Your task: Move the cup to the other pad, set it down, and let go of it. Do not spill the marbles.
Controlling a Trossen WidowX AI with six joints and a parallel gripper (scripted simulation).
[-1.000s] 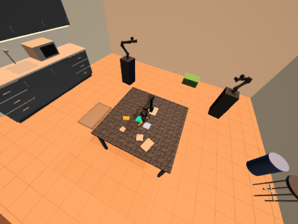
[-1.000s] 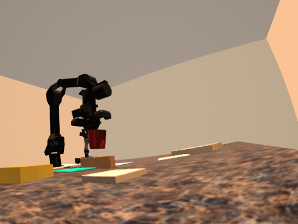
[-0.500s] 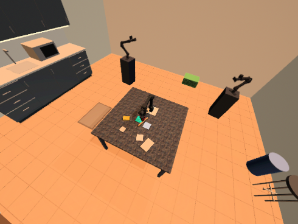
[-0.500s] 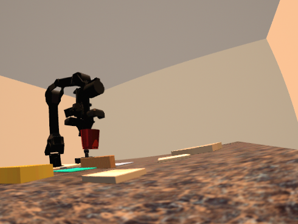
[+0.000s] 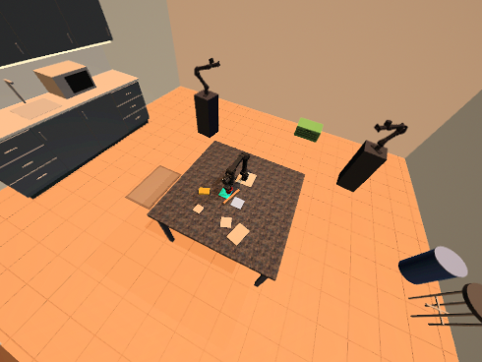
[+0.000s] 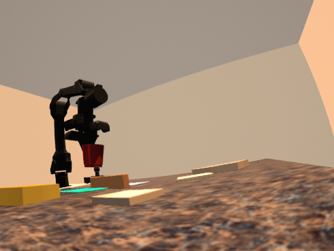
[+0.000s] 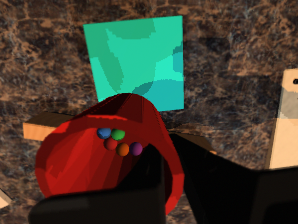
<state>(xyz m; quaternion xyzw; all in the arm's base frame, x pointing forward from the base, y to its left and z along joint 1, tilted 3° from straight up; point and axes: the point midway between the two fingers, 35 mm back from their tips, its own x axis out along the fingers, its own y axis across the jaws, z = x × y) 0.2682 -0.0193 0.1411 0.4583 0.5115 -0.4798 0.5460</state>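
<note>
My gripper tip is now 20 mm short of the teal pad, 40 mm to the left of it and 120 mm above it. From my gripper tip the other things lie so: red cup: 30 mm ahead; orange-brown wooden bar: 30 mm ahead, 50 mm to the left, 100 mm below; pale grey pad: 50 mm ahead, 130 mm to the left, 120 mm below.
</note>
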